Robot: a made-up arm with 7 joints. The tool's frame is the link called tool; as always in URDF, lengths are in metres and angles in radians. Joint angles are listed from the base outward.
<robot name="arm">
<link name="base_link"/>
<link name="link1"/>
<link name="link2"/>
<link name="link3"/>
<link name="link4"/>
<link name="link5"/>
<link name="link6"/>
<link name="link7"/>
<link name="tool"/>
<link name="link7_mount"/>
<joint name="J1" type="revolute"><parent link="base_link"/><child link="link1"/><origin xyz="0 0 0.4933" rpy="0 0 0"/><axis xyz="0 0 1"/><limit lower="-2.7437" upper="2.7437"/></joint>
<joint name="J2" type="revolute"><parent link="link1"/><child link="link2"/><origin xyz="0 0 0" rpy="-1.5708 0 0"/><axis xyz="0 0 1"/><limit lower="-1.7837" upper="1.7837"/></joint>
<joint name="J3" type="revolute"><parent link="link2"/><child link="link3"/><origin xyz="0 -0.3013 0" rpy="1.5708 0 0"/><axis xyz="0 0 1"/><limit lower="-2.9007" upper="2.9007"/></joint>
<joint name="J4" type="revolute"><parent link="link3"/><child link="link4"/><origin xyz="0.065 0 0" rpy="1.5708 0 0"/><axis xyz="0 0 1"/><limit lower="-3.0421" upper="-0.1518"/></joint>
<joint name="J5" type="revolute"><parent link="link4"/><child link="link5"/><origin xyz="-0.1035 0.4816 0" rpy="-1.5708 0 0"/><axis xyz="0 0 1"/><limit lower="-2.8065" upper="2.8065"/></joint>
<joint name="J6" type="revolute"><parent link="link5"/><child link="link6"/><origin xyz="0 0 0" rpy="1.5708 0 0"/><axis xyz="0 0 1"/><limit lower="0.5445" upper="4.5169"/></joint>
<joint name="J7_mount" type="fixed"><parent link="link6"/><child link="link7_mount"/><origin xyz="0.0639 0 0" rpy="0 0 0"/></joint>
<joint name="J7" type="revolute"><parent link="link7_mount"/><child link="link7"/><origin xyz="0.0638 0 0" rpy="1.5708 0 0"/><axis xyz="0 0 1"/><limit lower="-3.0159" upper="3.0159"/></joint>
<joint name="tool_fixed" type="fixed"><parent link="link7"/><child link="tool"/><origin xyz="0 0 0" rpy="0 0 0"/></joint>
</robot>
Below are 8 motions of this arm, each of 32 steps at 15 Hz.
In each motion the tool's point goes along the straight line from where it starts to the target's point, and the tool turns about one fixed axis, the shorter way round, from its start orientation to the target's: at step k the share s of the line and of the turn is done. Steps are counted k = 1, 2, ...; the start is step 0. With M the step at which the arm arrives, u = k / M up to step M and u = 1 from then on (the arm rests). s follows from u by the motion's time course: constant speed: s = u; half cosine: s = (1 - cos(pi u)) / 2; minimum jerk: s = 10 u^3 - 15 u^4 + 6 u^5.
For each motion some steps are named. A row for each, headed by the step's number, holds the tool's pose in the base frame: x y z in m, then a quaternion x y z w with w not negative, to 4 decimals.
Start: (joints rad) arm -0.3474 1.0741 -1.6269 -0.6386 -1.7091 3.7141 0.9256
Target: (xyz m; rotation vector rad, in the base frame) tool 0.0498 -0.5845 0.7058 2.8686 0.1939 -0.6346
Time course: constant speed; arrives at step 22
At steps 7, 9, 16, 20, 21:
7: 0.3735 -0.4933 0.7280 0.8026 0.3095 -0.0603 0.5063
9: 0.3303 -0.5054 0.7250 0.8395 0.2806 -0.0829 0.4579
16: 0.1793 -0.5480 0.7147 0.9341 0.1694 -0.1578 0.2718
20: 0.0930 -0.5723 0.7088 0.9626 0.1007 -0.1966 0.1571
21: 0.0714 -0.5784 0.7073 0.9667 0.0832 -0.2057 0.1279

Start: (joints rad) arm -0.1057 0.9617 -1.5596 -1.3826 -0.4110 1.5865 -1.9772
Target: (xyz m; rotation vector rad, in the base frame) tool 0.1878 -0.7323 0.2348 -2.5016 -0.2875 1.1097
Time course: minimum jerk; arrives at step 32
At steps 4, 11, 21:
4: 0.3570 -0.6863 0.7747 -0.7585 -0.1501 0.6303 0.0699
11: 0.3210 -0.6961 0.6598 -0.7931 -0.1410 0.5845 0.0972
21: 0.2266 -0.7218 0.3586 -0.8681 -0.1144 0.4534 0.1665

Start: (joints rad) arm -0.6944 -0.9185 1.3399 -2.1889 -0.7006 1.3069 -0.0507
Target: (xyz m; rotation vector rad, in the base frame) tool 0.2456 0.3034 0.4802 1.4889 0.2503 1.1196
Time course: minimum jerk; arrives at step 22
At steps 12, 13, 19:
12: 0.3255 0.3406 0.5417 0.6813 0.1003 0.2541 0.6791
13: 0.3097 0.3333 0.5296 0.6763 0.1023 0.3006 0.6647
19: 0.2495 0.3052 0.4832 0.6426 0.1073 0.4704 0.5952

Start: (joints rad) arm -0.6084 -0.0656 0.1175 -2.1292 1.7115 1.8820 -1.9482
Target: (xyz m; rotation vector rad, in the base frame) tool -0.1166 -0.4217 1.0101 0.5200 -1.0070 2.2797
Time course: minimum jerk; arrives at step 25
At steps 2, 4, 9, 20, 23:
2: 0.5285 -0.3276 0.6011 -0.6853 -0.2131 -0.6329 0.2906
4: 0.5108 -0.3302 0.6123 -0.6799 -0.1970 -0.6502 0.2759
9: 0.3688 -0.3509 0.7023 -0.6175 -0.0627 -0.7694 0.1509
20: -0.0791 -0.4162 0.9863 0.2359 -0.3490 0.8682 0.2621
23: -0.1137 -0.4213 1.0082 0.1985 -0.3759 0.8571 0.2911

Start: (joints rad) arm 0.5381 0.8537 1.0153 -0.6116 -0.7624 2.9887 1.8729
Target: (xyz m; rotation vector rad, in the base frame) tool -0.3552 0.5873 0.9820 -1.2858 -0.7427 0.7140
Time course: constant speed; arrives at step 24
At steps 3, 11, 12, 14, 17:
3: 0.3414 0.5178 1.0095 -0.6136 0.1741 -0.0307 0.7696
11: 0.0760 0.5443 0.9990 -0.6272 -0.0211 0.1085 0.7710
12: 0.0428 0.5476 0.9977 -0.6263 -0.0457 0.1256 0.7680
14: -0.0235 0.5542 0.9951 -0.6229 -0.0946 0.1595 0.7600
17: -0.1230 0.5641 0.9912 -0.6136 -0.1674 0.2093 0.7428

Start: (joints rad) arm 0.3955 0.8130 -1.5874 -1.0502 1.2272 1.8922 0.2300
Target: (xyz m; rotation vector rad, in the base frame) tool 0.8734 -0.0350 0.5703 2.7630 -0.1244 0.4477
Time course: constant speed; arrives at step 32
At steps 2, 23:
2: 0.6594 -0.2871 0.9828 -0.8301 0.4281 -0.3529 0.0558
23: 0.8092 -0.1106 0.6940 0.9551 -0.1650 0.2230 0.1036

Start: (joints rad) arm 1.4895 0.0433 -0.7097 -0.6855 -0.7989 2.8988 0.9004
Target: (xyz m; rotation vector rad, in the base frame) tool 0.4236 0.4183 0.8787 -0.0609 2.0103 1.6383
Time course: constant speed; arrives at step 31
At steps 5, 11, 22, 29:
5: 0.1628 0.2927 1.2322 -0.3763 -0.2169 -0.8622 0.2606
11: 0.2230 0.3217 1.1506 -0.3014 -0.3747 -0.8653 0.1413
22: 0.3333 0.3748 1.0011 0.1319 0.6159 0.7715 0.0897
29: 0.4035 0.4086 0.9059 0.0121 0.7233 0.6503 0.2320

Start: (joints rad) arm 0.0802 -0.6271 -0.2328 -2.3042 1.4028 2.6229 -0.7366
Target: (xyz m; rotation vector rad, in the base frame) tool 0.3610 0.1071 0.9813 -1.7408 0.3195 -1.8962
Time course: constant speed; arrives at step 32
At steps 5, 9, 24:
5: 0.4070 -0.1528 0.8413 -0.7193 0.1557 -0.5592 0.3816
9: 0.4002 -0.1143 0.8621 -0.7103 0.1506 -0.5821 0.3660
24: 0.3746 0.0301 0.9398 -0.6707 0.1302 -0.6636 0.3047

